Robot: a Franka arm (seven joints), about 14 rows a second.
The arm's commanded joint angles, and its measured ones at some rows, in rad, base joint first. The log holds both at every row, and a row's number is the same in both.
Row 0, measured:
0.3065 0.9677 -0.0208 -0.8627 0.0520 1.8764 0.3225
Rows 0 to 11, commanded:
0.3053 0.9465 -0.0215 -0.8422 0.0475 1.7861 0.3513
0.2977 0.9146 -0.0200 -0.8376 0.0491 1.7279 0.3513
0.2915 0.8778 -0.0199 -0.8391 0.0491 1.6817 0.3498
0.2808 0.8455 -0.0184 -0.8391 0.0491 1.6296 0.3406
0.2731 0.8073 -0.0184 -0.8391 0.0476 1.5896 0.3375
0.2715 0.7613 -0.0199 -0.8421 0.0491 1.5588 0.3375
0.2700 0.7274 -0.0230 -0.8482 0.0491 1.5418 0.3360
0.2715 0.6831 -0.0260 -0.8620 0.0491 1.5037 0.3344
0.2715 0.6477 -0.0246 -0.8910 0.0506 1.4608 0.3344
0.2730 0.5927 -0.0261 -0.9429 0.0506 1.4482 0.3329
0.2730 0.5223 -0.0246 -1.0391 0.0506 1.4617 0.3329
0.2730 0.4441 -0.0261 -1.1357 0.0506 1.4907 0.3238
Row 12, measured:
0.2665 0.6108 -0.0215 -0.9043 0.0521 1.4449 0.3254
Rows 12 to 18, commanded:
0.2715 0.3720 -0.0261 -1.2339 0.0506 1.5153 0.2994
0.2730 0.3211 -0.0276 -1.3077 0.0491 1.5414 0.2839
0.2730 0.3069 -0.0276 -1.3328 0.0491 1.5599 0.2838
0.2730 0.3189 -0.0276 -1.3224 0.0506 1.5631 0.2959
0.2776 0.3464 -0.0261 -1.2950 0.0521 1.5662 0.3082
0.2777 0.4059 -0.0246 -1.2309 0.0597 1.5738 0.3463
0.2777 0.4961 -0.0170 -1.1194 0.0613 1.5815 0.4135
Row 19, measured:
0.2698 0.3783 -0.0210 -1.2564 0.0529 1.5586 0.3299
